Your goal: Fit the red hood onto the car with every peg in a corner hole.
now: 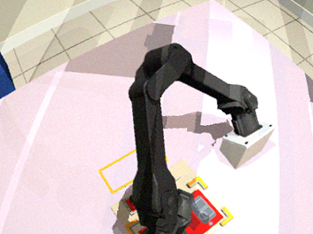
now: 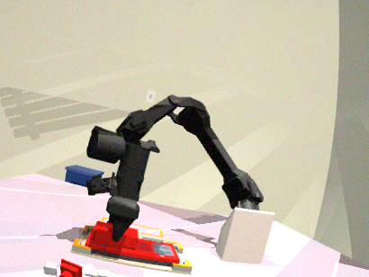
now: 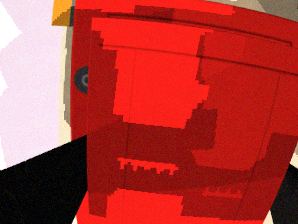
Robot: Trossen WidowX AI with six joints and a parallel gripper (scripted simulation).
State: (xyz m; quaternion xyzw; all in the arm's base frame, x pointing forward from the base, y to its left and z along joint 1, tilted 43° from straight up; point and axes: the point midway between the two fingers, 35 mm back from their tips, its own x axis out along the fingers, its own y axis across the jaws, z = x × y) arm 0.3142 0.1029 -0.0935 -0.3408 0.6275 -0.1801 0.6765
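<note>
My gripper tip is 10 mm below the red hood. Also, from my gripper tip: grey engine block 10 mm below.
</note>
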